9 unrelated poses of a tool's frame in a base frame.
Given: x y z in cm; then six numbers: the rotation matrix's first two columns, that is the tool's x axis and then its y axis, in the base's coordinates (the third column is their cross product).
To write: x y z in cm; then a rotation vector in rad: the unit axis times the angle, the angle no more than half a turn. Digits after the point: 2 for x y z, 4 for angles.
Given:
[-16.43 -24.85 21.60 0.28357 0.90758 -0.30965 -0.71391 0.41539 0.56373]
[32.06 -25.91 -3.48 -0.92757 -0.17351 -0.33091 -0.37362 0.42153 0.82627]
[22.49 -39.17 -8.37 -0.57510 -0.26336 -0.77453 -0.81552 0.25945 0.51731]
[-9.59 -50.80 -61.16 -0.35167 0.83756 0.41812 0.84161 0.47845 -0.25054]
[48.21 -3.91 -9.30 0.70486 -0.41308 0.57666 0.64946 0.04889 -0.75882]
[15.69 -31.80 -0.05 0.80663 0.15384 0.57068 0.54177 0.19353 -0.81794]
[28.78 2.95 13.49 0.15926 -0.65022 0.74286 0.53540 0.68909 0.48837]
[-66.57 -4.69 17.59 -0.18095 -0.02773 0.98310 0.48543 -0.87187 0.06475]
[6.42 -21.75 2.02 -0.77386 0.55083 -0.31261 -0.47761 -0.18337 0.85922]
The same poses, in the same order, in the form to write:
[-16.43 -24.85 21.60 0.3452 0.6525 1.1139]
[32.06 -25.91 -3.48 -0.4835 2.4788 1.5168]
[22.49 -39.17 -8.37 -0.9740 1.9848 1.3058]
[-9.59 -50.80 -61.16 -1.3890 -2.2362 -0.0110]
[48.21 -3.91 -9.30 -1.2872 -0.2248 -0.8198]
[15.69 -31.80 -0.05 -1.3718 -0.6195 -0.2978]
[28.78 2.95 13.49 0.1208 -1.1273 -0.8501]
[-66.57 -4.69 17.59 -1.7493 -0.5269 -2.1163]
[6.42 -21.75 2.02 0.0877 1.4207 2.0055]

